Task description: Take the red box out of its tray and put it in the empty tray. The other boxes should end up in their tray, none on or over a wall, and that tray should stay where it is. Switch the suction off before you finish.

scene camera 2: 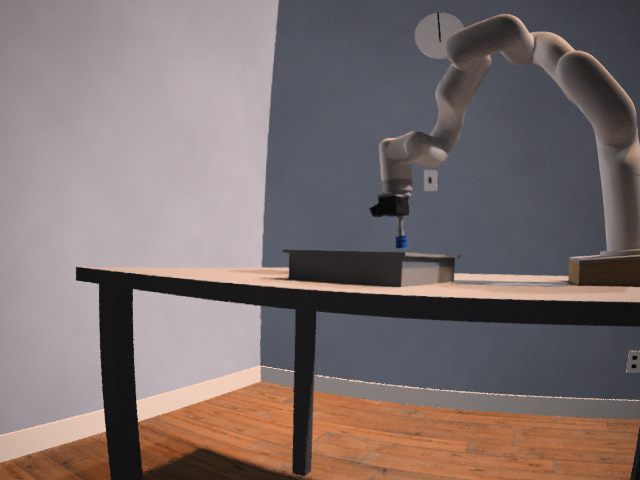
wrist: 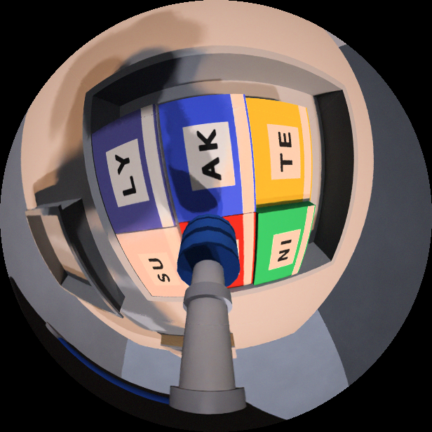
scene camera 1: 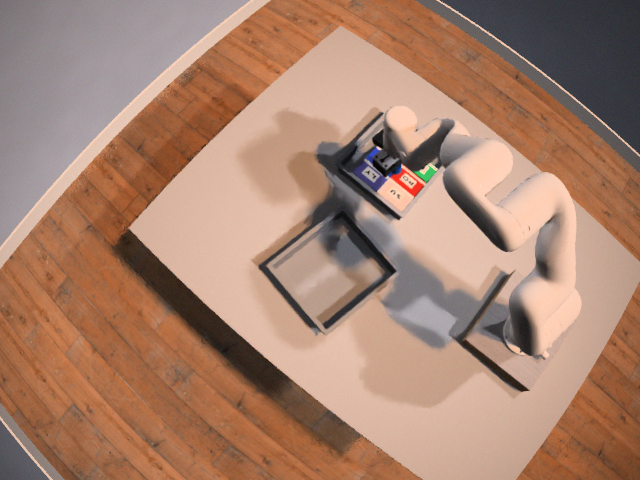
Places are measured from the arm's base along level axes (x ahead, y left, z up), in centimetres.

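Where they show: hand, its tool point: (scene camera 2: 401, 247) (scene camera 1: 396, 169); arm's base, origin of its link: (scene camera 2: 628, 254).
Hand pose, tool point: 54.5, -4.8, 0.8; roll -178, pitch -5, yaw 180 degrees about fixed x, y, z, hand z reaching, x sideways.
Observation:
Each offset is from my tool point to the top centre of the thing, as dx, dy, dz. "spot": to the spot under its first point.
My suction cup (scene camera 1: 397, 169) (scene camera 2: 401, 241) (wrist: 208, 245) is blue, carries no box and hangs a little above the boxes. In the wrist view it covers much of the red box @[-3.8, -1.1, -2.2] (scene camera 1: 417, 187) (wrist: 240, 230). The red box lies flat in a grey tray @[spot: -9.2, +4.1, -1.7] (scene camera 1: 409, 206) (wrist: 351, 150), between the pale SU box (wrist: 135, 250) and the green NI box (wrist: 265, 230). The purple LY box (wrist: 111, 215), blue AK box (wrist: 172, 115) and yellow TE box (wrist: 260, 125) lie in the other row. The empty tray @[-8.4, +29.2, -1.7] (scene camera 1: 361, 299) (wrist: 95, 265) stands apart from it.
The arm (scene camera 1: 478, 160) (scene camera 2: 454, 98) reaches over the boxes' tray from its base block (scene camera 1: 522, 361). Grey tray walls (scene camera 2: 346, 267) rise from the table in scene camera 2 and hide the boxes there. The table edge (scene camera 1: 232, 317) lies beyond the empty tray.

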